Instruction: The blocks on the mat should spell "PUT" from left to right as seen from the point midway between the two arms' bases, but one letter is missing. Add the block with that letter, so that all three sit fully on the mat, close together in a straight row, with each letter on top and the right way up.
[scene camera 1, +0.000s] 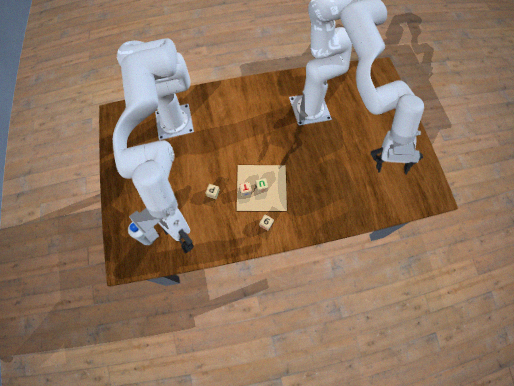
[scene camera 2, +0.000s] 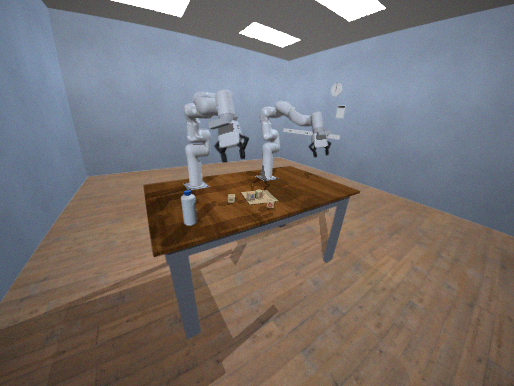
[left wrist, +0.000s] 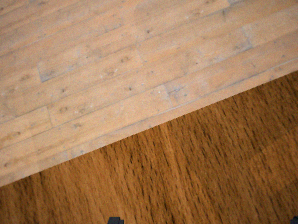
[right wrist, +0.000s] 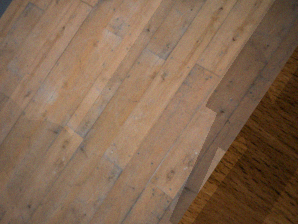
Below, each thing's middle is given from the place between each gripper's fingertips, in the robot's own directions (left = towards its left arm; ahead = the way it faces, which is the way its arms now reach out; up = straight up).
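My right hand (scene camera 2: 233, 160) is 28 cm to the right of the pale mat (scene camera 1: 274, 199), 26 cm past it and 33 cm above it.
My left hand is 9 cm past the pale mat, 43 cm to the left of it and 29 cm above it.
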